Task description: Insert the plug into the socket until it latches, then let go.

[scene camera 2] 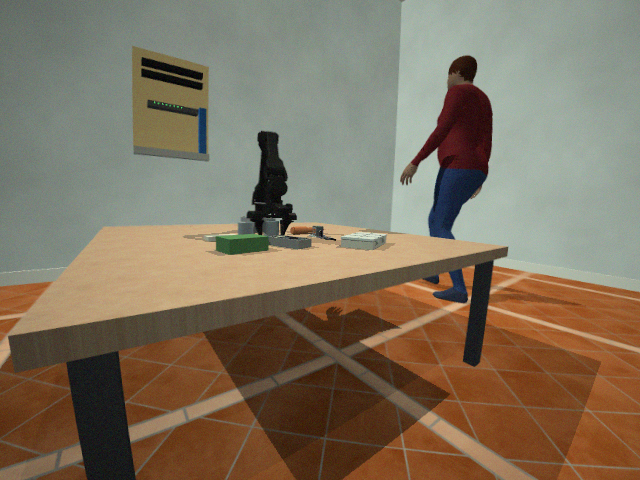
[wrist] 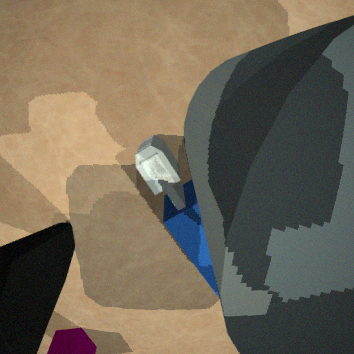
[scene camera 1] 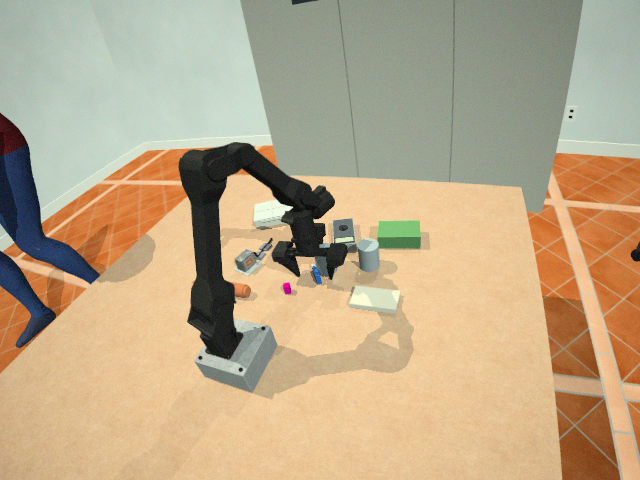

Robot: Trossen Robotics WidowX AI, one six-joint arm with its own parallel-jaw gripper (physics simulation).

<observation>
The gripper [scene camera 1: 315,277] is open, holding nothing. Also in view: a green block [scene camera 1: 391,234] and a cream slab [scene camera 1: 374,299].
The gripper shows as well in scene camera 2 [scene camera 2: 271,238]. The green block shows as well in scene camera 2 [scene camera 2: 231,244].
</observation>
